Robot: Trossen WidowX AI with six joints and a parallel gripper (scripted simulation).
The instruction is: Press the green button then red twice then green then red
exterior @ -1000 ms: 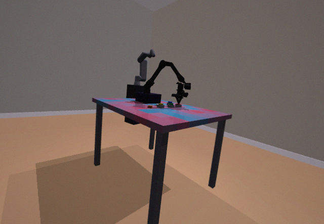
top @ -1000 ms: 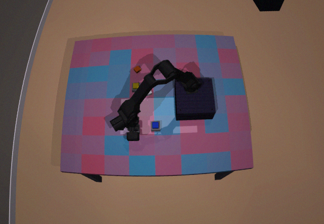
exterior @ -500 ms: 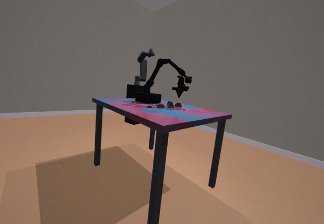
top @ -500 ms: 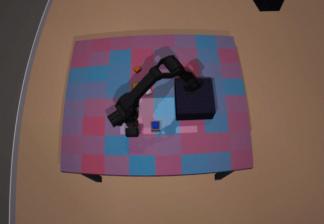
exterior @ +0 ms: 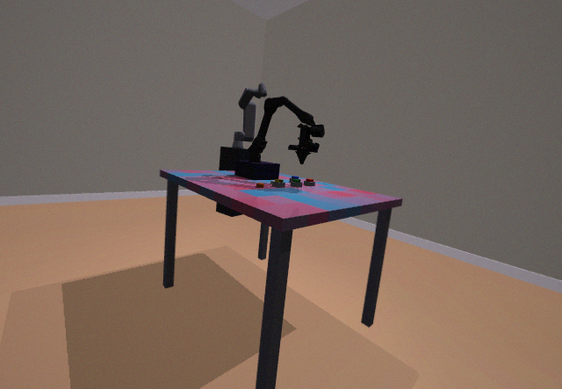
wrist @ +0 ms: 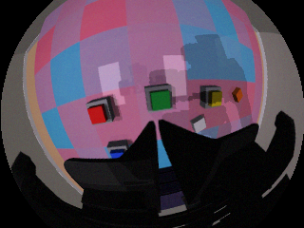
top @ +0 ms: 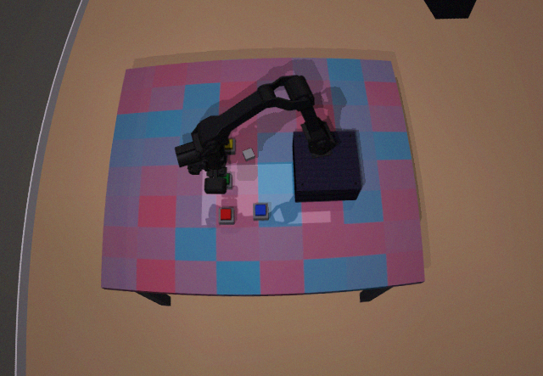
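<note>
My gripper tip is 1 cm past the green button, 2 cm to the left of it and 9 cm above it. Also, from my gripper tip: blue button 10 cm behind, 11 cm to the left, 9 cm below; then yellow button 4 cm behind, 14 cm to the right, 9 cm below; then red button 1 cm ahead, 10 cm to the left, 9 cm below.
</note>
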